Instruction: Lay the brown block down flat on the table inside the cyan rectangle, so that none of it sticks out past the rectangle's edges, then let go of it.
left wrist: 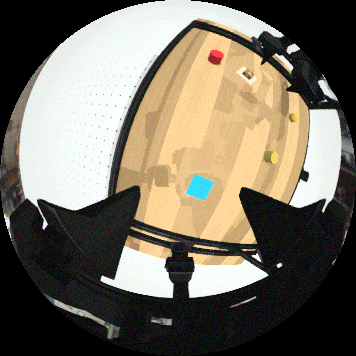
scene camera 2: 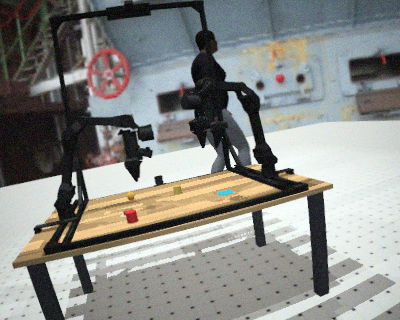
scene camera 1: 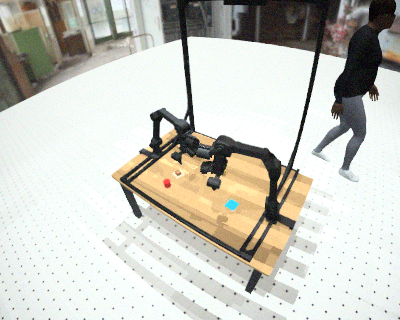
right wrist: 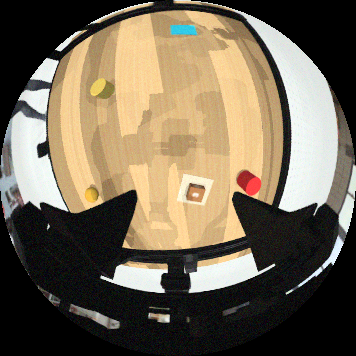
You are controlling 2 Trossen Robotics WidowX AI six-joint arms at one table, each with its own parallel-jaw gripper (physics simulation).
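Places are measured from the left arm's base along level axes (x ahead, y left, z up), in centimetres.
Pixels of known places: left gripper, fingertip midpoint: [left wrist: 192, 191] [scene camera 2: 209, 148]; right gripper, fingertip midpoint: [left wrist: 274, 76] [scene camera 2: 137, 179] [scene camera 1: 186, 160] [right wrist: 186, 195]; left arm's base at its link origin: [left wrist: 179, 247] [scene camera 2: 269, 175] [scene camera 1: 271, 217]; right arm's base at its link origin: [scene camera 2: 67, 218] [scene camera 1: 157, 152] [right wrist: 175, 260].
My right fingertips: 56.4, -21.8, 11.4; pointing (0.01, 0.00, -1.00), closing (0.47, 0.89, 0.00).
Observation:
For each thing: its top centre in the pictures, then the offset to it from my right fingertips, as dx, dy, dz. "*": a spot on its surface instead.
- brown block at its top centre: [right wrist: 195, 194] [left wrist: 249, 72] [scene camera 1: 178, 171] +7.3, +0.0, -11.4
- cream square at a spot on its surface: [right wrist: 197, 179] * +5.3, +1.5, -13.2
- cyan rectangle at a spot on its surface: [left wrist: 200, 187] [right wrist: 181, 28] [scene camera 2: 225, 192] [scene camera 1: 232, 204] * -32.7, +16.3, -13.2
- red cylinder at its top centre: [right wrist: 253, 186] [left wrist: 216, 53] [scene camera 2: 130, 211] [scene camera 1: 166, 181] +10.2, +11.9, -9.1
- yellow cylinder at its top centre: [right wrist: 97, 86] [left wrist: 274, 157] [scene camera 2: 176, 185] -21.6, -7.0, -9.4
- orange-yellow ball at its top centre: [right wrist: 86, 198] [left wrist: 296, 116] [scene camera 2: 129, 192] -3.1, -23.1, -9.4
The brown block [scene camera 1: 178, 172] [left wrist: 247, 73] [right wrist: 196, 193] lies within a cream square [right wrist: 197, 179] on the table; it has a small white mark on top. The cyan rectangle [scene camera 1: 231, 205] [scene camera 2: 225, 192] [left wrist: 200, 187] [right wrist: 183, 30] is bare, toward the right side in both scene views. My right gripper [scene camera 2: 136, 177] [right wrist: 186, 195] is open and empty, above the table on the block's side; the block shows between its fingertips in the right wrist view. My left gripper [scene camera 2: 210, 143] [left wrist: 192, 191] is open and empty, high above the table on the rectangle's side.
A red cylinder [scene camera 1: 167, 183] [scene camera 2: 131, 216] [left wrist: 216, 57] [right wrist: 249, 183] stands near the block. A yellow cylinder [scene camera 2: 177, 190] [left wrist: 271, 157] [right wrist: 102, 88] and an orange-yellow ball [scene camera 2: 131, 195] [left wrist: 293, 117] [right wrist: 91, 195] are toward the far edge. Black rails border the table. A person [scene camera 1: 357, 65] [scene camera 2: 207, 65] is beyond it.

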